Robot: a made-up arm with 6 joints. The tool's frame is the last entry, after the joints. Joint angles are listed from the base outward. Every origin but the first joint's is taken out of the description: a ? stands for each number. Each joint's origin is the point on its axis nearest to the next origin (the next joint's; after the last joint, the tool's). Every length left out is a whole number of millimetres.
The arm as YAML. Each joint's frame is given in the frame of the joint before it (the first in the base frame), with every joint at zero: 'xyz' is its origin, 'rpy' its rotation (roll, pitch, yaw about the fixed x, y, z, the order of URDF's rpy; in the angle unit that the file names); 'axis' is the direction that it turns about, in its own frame. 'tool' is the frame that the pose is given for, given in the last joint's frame.
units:
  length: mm
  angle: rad
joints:
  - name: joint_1
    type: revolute
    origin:
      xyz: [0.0, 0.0, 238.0]
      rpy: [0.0, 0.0, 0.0]
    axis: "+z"
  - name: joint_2
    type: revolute
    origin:
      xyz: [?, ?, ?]
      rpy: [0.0, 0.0, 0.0]
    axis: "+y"
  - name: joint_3
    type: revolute
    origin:
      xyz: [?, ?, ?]
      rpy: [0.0, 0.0, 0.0]
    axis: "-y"
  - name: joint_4
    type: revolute
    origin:
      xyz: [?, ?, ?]
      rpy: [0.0, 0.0, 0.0]
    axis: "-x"
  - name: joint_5
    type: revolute
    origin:
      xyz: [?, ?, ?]
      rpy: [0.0, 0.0, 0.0]
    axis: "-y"
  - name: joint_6
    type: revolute
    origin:
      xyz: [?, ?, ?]
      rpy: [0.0, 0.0, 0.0]
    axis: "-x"
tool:
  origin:
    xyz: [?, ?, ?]
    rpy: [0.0, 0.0, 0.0]
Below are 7 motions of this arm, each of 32 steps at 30 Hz.
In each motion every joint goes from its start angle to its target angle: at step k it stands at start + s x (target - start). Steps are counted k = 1, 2, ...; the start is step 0. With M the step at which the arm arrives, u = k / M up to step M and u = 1 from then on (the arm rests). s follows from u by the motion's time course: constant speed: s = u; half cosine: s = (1 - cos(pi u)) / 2; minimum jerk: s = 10 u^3 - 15 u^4 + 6 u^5.
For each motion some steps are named. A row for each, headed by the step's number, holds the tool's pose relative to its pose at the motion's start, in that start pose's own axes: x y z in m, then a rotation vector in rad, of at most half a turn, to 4 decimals.
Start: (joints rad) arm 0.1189 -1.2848 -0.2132 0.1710 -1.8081 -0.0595
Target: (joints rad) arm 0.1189 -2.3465 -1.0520 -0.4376 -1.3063 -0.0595
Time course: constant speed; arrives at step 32
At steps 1, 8, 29, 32:
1: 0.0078 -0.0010 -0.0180 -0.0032 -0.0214 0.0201
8: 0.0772 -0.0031 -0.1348 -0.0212 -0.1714 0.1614
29: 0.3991 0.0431 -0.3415 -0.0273 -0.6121 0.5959
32: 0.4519 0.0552 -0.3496 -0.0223 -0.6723 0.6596

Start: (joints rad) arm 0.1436 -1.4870 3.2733 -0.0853 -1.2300 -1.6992
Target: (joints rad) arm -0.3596 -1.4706 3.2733 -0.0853 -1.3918 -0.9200
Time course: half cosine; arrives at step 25
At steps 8, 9, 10, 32:
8: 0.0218 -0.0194 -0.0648 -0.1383 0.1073 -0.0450
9: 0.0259 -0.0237 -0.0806 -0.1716 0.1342 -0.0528
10: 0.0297 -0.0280 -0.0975 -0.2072 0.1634 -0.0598
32: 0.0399 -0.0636 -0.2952 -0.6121 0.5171 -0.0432

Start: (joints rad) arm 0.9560 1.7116 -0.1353 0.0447 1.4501 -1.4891
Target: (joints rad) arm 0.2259 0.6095 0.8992 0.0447 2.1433 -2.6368
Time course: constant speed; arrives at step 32
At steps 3, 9, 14, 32:
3: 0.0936 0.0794 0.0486 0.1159 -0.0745 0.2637
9: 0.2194 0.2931 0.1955 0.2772 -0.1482 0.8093
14: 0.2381 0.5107 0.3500 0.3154 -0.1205 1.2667
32: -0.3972 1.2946 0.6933 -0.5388 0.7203 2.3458

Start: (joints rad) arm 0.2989 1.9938 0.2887 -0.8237 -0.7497 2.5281
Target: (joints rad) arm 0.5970 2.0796 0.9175 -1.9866 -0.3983 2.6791
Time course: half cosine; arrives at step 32
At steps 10, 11, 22, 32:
10: 0.0231 -0.0727 0.0386 0.0498 0.0143 -0.2489
11: 0.0277 -0.0871 0.0474 0.0592 0.0143 -0.2949
22: 0.0801 -0.2678 0.1971 0.1907 -0.0686 -0.8040
32: 0.0961 -0.3403 0.2874 0.2654 -0.1541 -0.9788

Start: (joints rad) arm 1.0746 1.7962 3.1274 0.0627 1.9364 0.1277
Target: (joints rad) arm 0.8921 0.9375 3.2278 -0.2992 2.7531 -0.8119
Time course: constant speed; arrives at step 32
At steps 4, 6, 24, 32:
4: 0.0512 -0.0098 -0.0832 0.0996 -0.2201 -0.0325
6: 0.0801 -0.0138 -0.1226 0.1507 -0.3317 -0.0394
24: 0.4238 -0.0161 -0.3945 0.5732 -1.3477 0.1567
32: 0.6096 0.0060 -0.4561 0.6821 -1.7861 0.3751

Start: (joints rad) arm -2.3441 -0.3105 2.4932 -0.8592 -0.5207 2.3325
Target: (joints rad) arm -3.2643 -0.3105 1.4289 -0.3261 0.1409 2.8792
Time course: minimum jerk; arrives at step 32
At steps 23, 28, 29, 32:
23: -0.0294 0.4988 0.2450 -1.3790 -0.3286 0.5495
28: -0.0728 0.5436 0.2363 -1.6073 -0.4313 0.5732
29: -0.0760 0.5464 0.2353 -1.6238 -0.4394 0.5743
32: -0.0786 0.5485 0.2344 -1.6370 -0.4458 0.5752

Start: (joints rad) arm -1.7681 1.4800 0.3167 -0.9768 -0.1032 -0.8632
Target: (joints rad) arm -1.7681 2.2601 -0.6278 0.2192 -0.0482 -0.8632
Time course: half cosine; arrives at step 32
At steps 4, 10, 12, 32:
4: 0.0080 -0.0395 0.0182 -0.0398 -0.0207 -0.0649
10: 0.0162 -0.2250 0.0988 -0.2334 -0.0783 -0.3872
12: 0.0044 -0.3069 0.1316 -0.3225 -0.0805 -0.5417
32: -0.3247 -0.7745 0.2582 -0.8120 0.5073 -1.7104

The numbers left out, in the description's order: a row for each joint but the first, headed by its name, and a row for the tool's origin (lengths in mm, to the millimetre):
joint_2: 0.0 0.0 0.0
joint_3: 0.0 0.0 594.0
joint_4: 648.0 0.0 0.0
joint_5: 0.0 -174.0 0.0
joint_6: 0.0 0.0 0.0
tool: 0.0 0.0 0.0

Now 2 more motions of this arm.
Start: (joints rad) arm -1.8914 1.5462 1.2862 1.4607 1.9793 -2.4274
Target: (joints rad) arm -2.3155 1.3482 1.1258 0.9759 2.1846 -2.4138
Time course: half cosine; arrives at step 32
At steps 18, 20, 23, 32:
18: -0.2913 0.2116 -0.1026 -0.2413 -0.2647 0.1328
20: -0.3308 0.2466 -0.1272 -0.2871 -0.3011 0.1492
23: -0.3806 0.2940 -0.1634 -0.3515 -0.3474 0.1691
32: -0.4462 0.3633 -0.2219 -0.4510 -0.4095 0.1933

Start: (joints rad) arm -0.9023 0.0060 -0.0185 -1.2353 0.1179 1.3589
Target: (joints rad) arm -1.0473 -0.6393 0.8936 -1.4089 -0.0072 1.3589
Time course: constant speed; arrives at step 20
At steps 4, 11, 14, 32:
4: -0.0490 -0.0421 0.1967 0.0606 -0.2967 -0.0385
11: -0.2830 -0.1083 0.5042 0.1235 -0.8256 -0.0785
14: -0.4343 -0.1255 0.6023 0.1314 -1.0551 -0.0848
32: -0.7986 -0.1260 0.7052 0.1080 -1.5161 -0.0772

